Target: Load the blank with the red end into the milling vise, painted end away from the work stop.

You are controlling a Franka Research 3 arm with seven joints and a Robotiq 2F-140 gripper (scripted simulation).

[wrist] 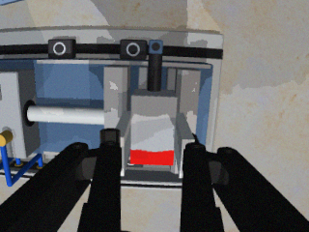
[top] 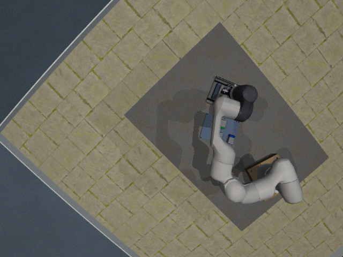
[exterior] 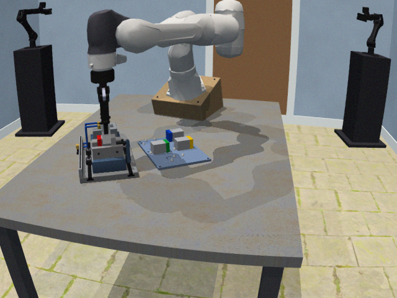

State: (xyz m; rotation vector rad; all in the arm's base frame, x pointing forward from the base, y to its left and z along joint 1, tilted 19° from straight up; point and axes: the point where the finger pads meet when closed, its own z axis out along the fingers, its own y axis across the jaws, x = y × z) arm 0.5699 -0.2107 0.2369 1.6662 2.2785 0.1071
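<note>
The red-ended blank lies 40 mm below my hand. Round my hand: green blank: 140 mm behind, 160 mm to the left, 110 mm below; work stop rod: 10 mm behind, 40 mm to the left, 50 mm below; hosed block: 160 mm behind, 50 mm to the right, 60 mm below.
</note>
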